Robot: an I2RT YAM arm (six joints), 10 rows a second.
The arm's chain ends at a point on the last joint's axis. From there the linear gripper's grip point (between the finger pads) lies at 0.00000 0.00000 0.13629 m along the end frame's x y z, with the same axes.
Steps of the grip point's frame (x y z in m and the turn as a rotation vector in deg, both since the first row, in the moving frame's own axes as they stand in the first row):
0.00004, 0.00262, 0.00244, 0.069, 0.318, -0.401
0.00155, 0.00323, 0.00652, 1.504, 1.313, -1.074
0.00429, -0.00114, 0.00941, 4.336, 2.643, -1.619
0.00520, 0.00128, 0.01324, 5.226, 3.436, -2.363
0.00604, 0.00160, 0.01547, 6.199, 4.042, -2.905
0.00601, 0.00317, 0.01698, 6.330, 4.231, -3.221
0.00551, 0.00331, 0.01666, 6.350, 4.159, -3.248
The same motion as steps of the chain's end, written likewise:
-0.00072, 0.00279, 0.00244, 0.069, 0.318, -0.401
-0.00154, 0.00684, 0.00660, 1.504, 1.313, -1.074
-0.00184, 0.00925, 0.00994, 4.336, 2.643, -1.619
-0.00270, 0.01385, 0.01405, 5.226, 3.436, -2.363
-0.00317, 0.01654, 0.01661, 6.199, 4.042, -2.905
-0.00360, 0.01846, 0.01818, 6.330, 4.231, -3.221
-0.00392, 0.01864, 0.01785, 6.350, 4.159, -3.248

